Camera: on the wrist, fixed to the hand. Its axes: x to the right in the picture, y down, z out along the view.
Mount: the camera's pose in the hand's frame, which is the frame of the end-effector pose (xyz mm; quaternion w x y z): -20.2 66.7 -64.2 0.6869 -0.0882 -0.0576 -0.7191
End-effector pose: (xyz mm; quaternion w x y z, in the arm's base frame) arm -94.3 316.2 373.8 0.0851 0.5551 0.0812 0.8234
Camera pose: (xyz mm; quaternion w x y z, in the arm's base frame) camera -149.8 244.2 347.0 0.7042 0.3628 0.3774 0.4796
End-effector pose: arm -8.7 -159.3 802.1 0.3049 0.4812 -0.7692 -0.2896
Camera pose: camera 8.8 -125.9 889.0 0.0007 -0.8401 0.1743 0.5137
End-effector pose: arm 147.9 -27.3 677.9 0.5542 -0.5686 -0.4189 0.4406
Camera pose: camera 203.8 -65.9 611.8 0.6232 -0.1128 -0.7674 -0.1001
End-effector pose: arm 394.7 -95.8 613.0 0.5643 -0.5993 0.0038 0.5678
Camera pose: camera 387.9 -176.6 563.9 0.7433 -0.4314 -0.5109 0.0191
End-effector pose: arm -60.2 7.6 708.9 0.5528 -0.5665 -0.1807 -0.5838
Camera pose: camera -38.2 -58.8 645.0 0.1005 0.3416 0.5118 0.7818
